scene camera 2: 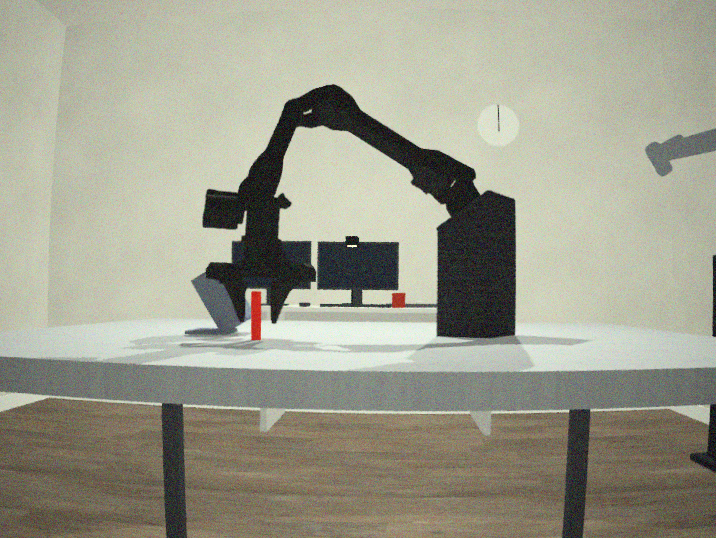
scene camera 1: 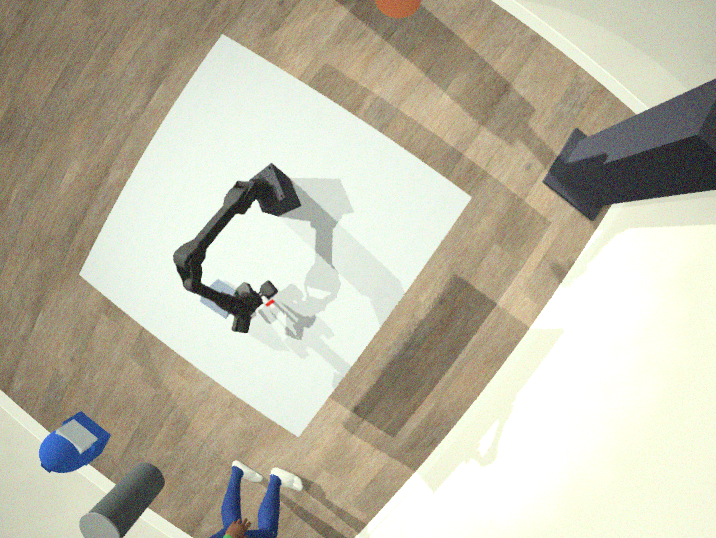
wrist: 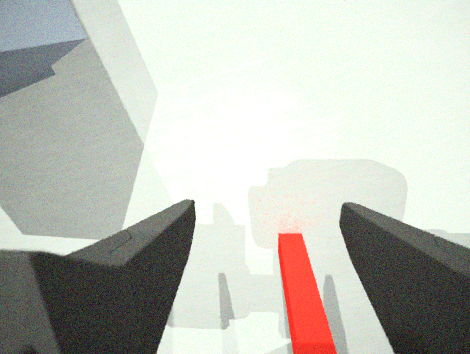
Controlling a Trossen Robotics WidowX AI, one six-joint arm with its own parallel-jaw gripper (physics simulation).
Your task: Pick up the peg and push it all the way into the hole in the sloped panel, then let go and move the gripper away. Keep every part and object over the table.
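Pixels of known places: gripper, fingertip midpoint: (scene camera 2: 257, 323) (scene camera 1: 262, 298) (wrist: 267, 211); arm's base, origin of the base link: (scene camera 2: 473, 216) (scene camera 1: 263, 188).
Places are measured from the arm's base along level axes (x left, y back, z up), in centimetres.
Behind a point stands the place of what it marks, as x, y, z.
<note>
The red peg (scene camera 1: 270, 303) @[21.2, -38.0, -17.6] (scene camera 2: 255, 315) @[21.4, -38.4, -19.0] (wrist: 305, 295) @[20.2, -38.2, -19.0] stands upright on the white table. My gripper (scene camera 2: 258, 321) @[17.0, -38.8, -20.4] (wrist: 267, 211) @[17.0, -38.8, -20.4] is open and empty, pointing down with its fingertips a little above the table. In the wrist view the peg shows between the two fingers, nearer the right one, and its upper end is cut off by the lower edge. In scene camera 2 it stands in front of the gap between the fingers. The blue-grey sloped panel (scene camera 1: 221, 285) @[-0.2, -43.7, -18.0] (scene camera 2: 215, 306) @[9.6, -48.0, -17.9] (wrist: 40, 22) @[8.9, -42.9, -18.9] leans beside the gripper, to its left in scene camera 2. Its hole is not visible.
The arm's dark base (scene camera 1: 280, 193) @[7.1, 1.7, 3.2] (scene camera 2: 475, 271) @[8.0, -0.7, -11.0] stands on the table (scene camera 1: 173, 144) @[-54.4, -6.2, -23.1] (scene camera 2: 358, 388) @[64.5, -20.5, -24.8], to the right in scene camera 2. Two monitors and a red block (scene camera 2: 398, 299) are on a desk behind. A person's legs (scene camera 1: 268, 506) show beyond the table's edge.
</note>
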